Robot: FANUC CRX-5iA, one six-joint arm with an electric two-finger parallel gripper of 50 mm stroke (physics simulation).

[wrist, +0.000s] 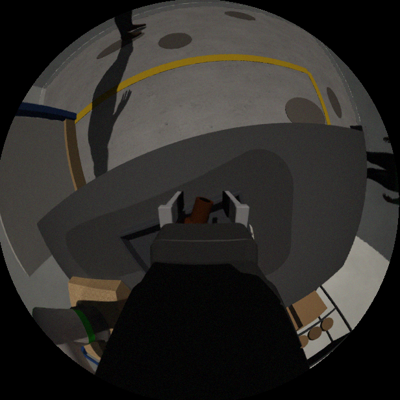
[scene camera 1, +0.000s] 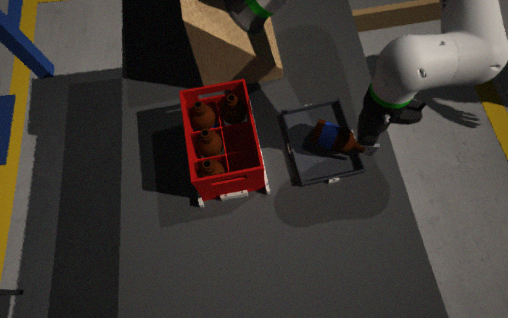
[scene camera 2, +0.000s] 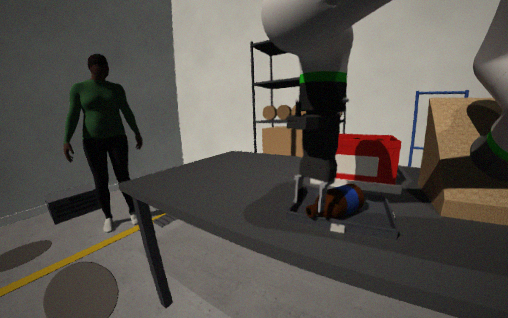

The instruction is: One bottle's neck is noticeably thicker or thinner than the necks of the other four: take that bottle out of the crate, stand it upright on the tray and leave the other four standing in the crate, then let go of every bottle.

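Frame: origin at the arm's base, x right, y back, z down, level; metres.
Seen in the pictures: gripper, between the fingertips: (scene camera 1: 368, 145) (scene camera 2: 309, 205); arm's base, origin of its link: (scene camera 1: 242, 13) (scene camera 2: 501, 157).
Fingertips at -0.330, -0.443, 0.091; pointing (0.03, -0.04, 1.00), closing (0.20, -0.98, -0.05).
Pixels of each thing's top centre, then the offset from my fingertips to it, as dx, dy, dz.
- brown bottle with a blue label, centre of its top: (scene camera 2: 333, 190) (scene camera 1: 341, 134) +0.074, +0.036, -0.018
- dark tray, centre of its top: (scene camera 2: 341, 203) (scene camera 1: 321, 139) +0.123, +0.049, +0.035
- red crate, centre of its top: (scene camera 1: 219, 127) (scene camera 2: 357, 136) +0.416, +0.041, -0.114
A brown bottle with a blue label (scene camera 1: 328, 136) (scene camera 2: 352, 200) lies on its side in the dark tray (scene camera 1: 294, 161) (scene camera 2: 391, 232) (wrist: 142, 232), its neck over the rim. Its neck (wrist: 201, 210) also shows in the wrist view. My gripper (scene camera 1: 371, 149) (scene camera 2: 309, 206) (wrist: 202, 199) is open and low at the neck, with a finger on either side of it. The red crate (scene camera 1: 206, 190) (scene camera 2: 392, 160) holds upright brown bottles: three in the left column (scene camera 1: 202, 116) (scene camera 1: 209, 144) (scene camera 1: 211, 168) and one at the far right (scene camera 1: 233, 112), partly in shadow.
A large tan block (scene camera 1: 220, 45) (scene camera 2: 450, 135) (wrist: 97, 289) stands behind the crate, with another arm (scene camera 1: 250, 20) (scene camera 2: 492, 150) (wrist: 55, 320) over it. The dark table's edge (wrist: 200, 131) runs close beyond the tray. A person (scene camera 2: 102, 110) stands past the table.
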